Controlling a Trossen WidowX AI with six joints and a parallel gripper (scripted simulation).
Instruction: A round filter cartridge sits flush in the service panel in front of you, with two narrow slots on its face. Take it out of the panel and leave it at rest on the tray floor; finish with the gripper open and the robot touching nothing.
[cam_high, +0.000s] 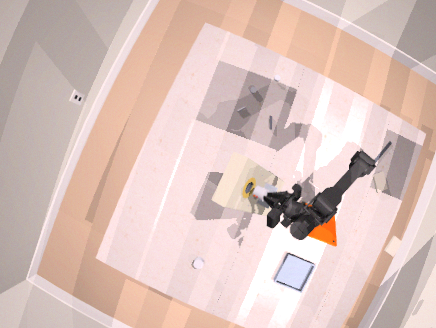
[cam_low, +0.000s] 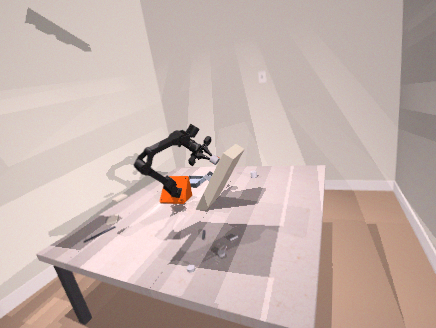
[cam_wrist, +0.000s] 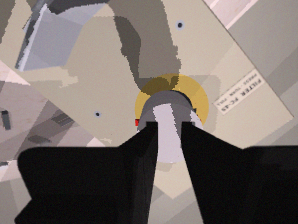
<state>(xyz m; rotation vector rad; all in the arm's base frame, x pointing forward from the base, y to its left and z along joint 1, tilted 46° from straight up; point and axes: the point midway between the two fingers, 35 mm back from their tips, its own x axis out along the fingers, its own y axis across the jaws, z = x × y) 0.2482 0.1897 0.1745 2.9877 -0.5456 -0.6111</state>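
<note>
The beige service panel lies 110 mm below my gripper tip and 20 mm ahead of it. The rest, counted from my gripper tip: grey-blue tray: 360 mm behind, 270 mm to the left, 260 mm below; white round cartridge: 10 mm ahead.
</note>
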